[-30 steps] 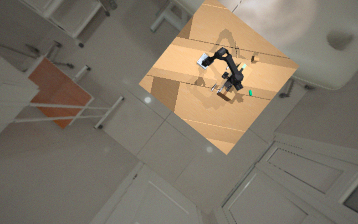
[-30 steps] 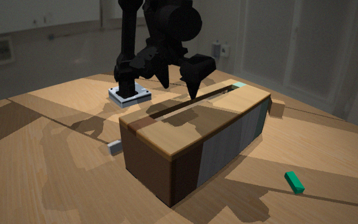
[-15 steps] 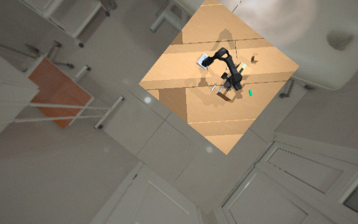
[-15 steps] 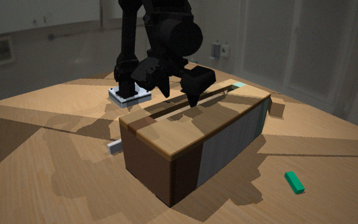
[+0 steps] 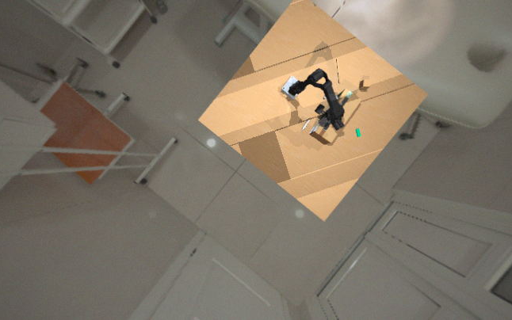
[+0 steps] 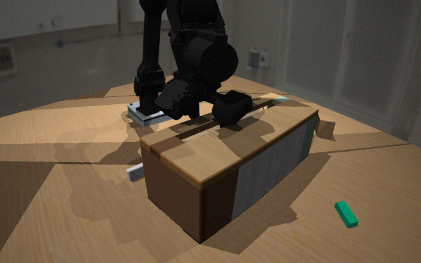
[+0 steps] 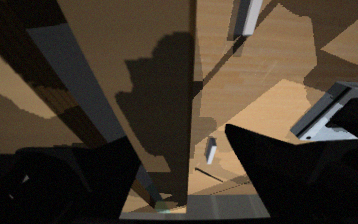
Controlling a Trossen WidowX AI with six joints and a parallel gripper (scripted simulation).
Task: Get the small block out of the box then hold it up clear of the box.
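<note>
Now: the wooden box 40 mm ahead of my gripper tip, 30 mm to the left of it and 20 mm below it.
</note>
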